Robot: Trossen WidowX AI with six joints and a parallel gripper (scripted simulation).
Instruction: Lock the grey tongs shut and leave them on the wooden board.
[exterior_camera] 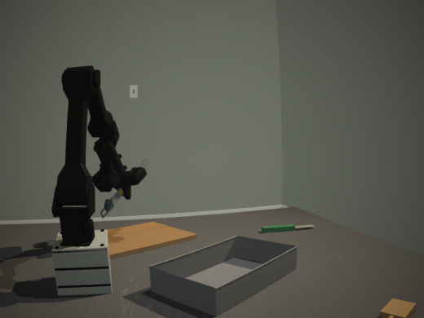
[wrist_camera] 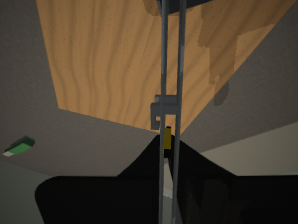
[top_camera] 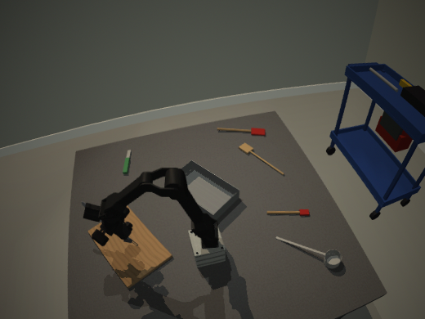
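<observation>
Now: the yellow mark 3 cm to the right of my gripper tip, 2 cm behind it and 2 cm above it. Round my gripper tip: grey roasting tin: 39 cm to the right, 26 cm ahead, 10 cm below; wooden board: 12 cm below, 4 cm to the right, 1 cm behind.
</observation>
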